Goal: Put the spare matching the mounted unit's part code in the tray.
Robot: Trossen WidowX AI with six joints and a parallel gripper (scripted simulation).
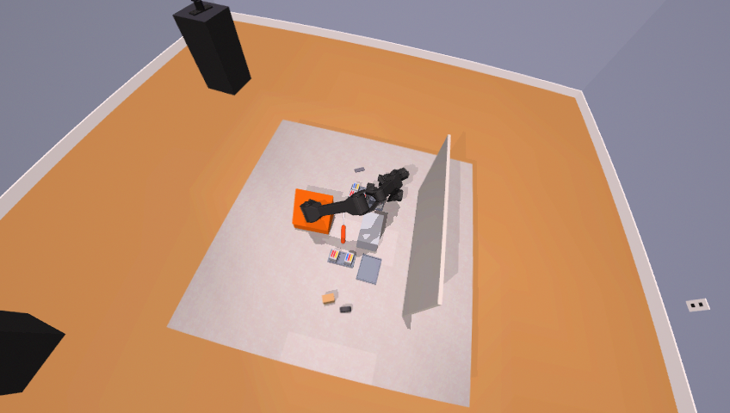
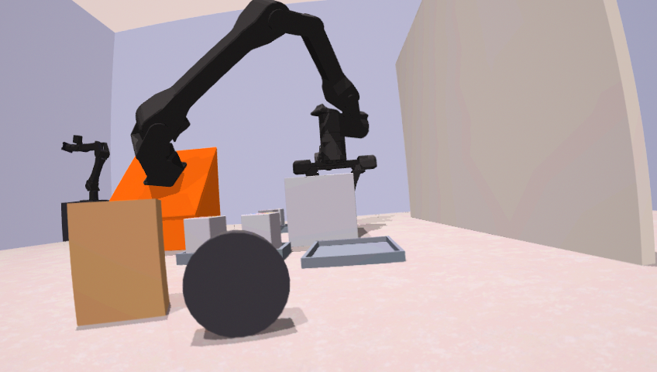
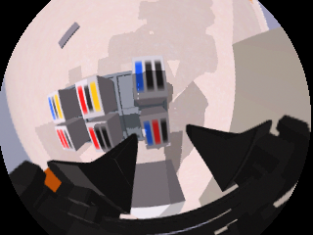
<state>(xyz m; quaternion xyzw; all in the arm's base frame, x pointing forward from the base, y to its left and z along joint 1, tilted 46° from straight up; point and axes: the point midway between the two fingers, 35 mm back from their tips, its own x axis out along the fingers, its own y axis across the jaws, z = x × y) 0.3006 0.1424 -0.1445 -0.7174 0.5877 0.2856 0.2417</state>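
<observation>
The grey spare lies 1 cm behind my gripper tip and 2 cm below it. The rest, counted from my gripper tip: tall beige panel (23 cm ahead, 17 cm to the right, 17 cm above); blue-grey tray (5 cm ahead, 36 cm to the right, 5 cm below); grey mounted unit (1 cm behind, 18 cm to the right, 1 cm below).
</observation>
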